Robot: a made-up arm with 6 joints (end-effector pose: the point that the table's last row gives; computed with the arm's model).
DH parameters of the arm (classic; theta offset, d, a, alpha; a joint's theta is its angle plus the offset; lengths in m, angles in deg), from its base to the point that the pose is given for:
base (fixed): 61.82 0 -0.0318 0
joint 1: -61.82 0.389 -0.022 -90
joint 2: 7.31 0 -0.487 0
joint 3: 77.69 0.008 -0.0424 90
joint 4: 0 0.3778 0.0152 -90
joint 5: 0 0.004 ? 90
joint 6: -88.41 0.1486 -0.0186 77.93
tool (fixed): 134.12 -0.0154 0 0
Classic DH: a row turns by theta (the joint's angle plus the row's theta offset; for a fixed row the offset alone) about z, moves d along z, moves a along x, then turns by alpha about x.
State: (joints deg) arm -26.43 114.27 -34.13 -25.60 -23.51 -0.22
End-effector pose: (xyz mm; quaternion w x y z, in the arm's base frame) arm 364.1 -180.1 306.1 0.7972 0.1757 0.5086 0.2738
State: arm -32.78 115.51 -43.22 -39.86 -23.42 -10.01
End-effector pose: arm 400.7 -263.2 325.3 0.7853 0.0033 0.5339 0.3134
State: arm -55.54 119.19 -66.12 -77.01 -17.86 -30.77
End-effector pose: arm 346.7 -558.1 404.3 0.6118 -0.3388 0.6717 0.2443
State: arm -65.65 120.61 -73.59 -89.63 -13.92 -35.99
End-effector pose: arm 255.7 -665.0 441.9 0.5080 -0.3837 0.7476 0.1892
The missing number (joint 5, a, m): 0.0222
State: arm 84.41 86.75 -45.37 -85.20 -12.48 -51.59
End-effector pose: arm 50.1 427.9 589.2 0.0348 0.8580 0.2498 -0.4475
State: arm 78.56 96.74 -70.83 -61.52 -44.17 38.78
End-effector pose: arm 18.1 556.0 732.1 0.1842 -0.1498 -0.0135 0.9713
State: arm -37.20 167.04 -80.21 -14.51 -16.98 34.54
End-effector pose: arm 466.3 -347.9 -75.7 0.7626 0.5460 0.3468 -0.0083
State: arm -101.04 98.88 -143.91 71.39 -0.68 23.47
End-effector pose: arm -38.2 -439.1 1293.2 0.7346 -0.0200 -0.6772 0.0370
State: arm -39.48 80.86 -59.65 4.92 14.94 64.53
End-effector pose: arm 358.5 -285.6 713.8 0.7581 0.6311 -0.1543 -0.0563
